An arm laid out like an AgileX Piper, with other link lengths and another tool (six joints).
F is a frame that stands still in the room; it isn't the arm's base.
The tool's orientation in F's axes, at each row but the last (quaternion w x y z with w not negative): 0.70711 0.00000 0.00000 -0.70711; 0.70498 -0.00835 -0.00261 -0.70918; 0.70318 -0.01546 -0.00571 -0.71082; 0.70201 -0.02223 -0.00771 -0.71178; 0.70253 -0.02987 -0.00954 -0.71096; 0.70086 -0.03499 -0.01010 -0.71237; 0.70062 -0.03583 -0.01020 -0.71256; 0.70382 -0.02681 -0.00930 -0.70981; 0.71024 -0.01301 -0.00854 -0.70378; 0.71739 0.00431 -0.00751 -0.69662
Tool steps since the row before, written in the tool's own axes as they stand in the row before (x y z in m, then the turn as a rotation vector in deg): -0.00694 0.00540 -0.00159 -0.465 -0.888 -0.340; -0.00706 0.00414 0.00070 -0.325 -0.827 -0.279; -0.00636 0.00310 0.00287 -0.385 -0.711 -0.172; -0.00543 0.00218 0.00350 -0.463 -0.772 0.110; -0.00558 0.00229 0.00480 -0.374 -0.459 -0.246; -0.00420 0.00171 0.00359 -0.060 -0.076 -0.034; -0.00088 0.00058 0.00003 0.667 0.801 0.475; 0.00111 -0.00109 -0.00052 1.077 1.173 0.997; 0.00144 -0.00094 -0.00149 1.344 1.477 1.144; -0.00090 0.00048 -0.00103 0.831 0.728 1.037
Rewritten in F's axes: 0.00540 0.00694 -0.00159 -0.888 0.465 -0.340; 0.00419 0.00705 0.00056 -0.827 0.326 -0.277; 0.00321 0.00641 0.00264 -0.709 0.387 -0.174; 0.00232 0.00554 0.00322 -0.763 0.478 0.106; 0.00249 0.00581 0.00441 -0.462 0.366 -0.253; 0.00190 0.00439 0.00325 -0.076 0.059 -0.035; 0.00059 0.00087 -0.00005 0.807 -0.649 0.489; -0.00111 -0.00113 -0.00044 1.189 -1.035 1.022; -0.00094 -0.00149 -0.00144 1.496 -1.295 1.175; 0.00047 0.00091 -0.00103 0.735 -0.805 1.053
